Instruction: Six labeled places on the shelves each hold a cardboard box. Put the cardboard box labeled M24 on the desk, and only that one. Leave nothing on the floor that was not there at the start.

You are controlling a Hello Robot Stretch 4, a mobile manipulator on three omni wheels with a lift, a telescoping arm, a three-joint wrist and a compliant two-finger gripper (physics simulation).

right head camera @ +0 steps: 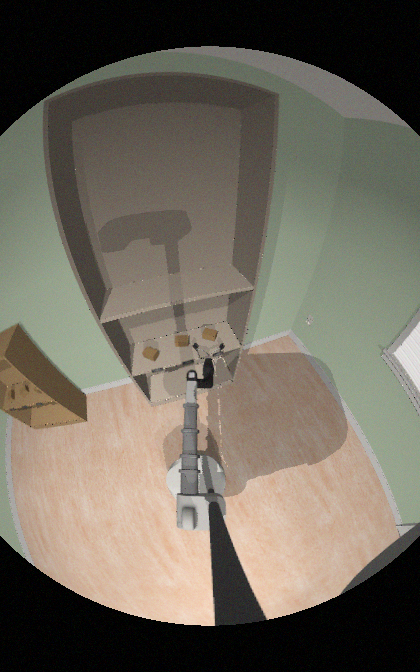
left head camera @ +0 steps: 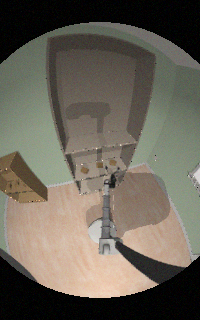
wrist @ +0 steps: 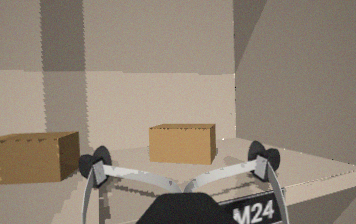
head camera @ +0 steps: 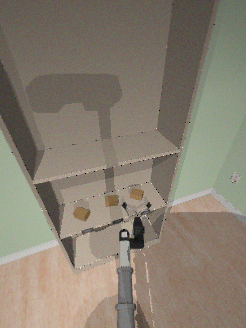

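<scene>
The M24 cardboard box sits upright on the lower shelf board, right of the other boxes there. The M24 label is on the board's front edge, partly behind my right finger in the wrist view. My gripper is open and empty. Its fingertips are over the shelf's front part, in front of the box. In the wrist view the box appears between the fingertips and farther back. The desk cannot be made out in these views.
A second box sits left of the M24 box, and a third box farther left. The shelf unit's right side panel stands close on the right. A brown wooden unit stands at the left wall.
</scene>
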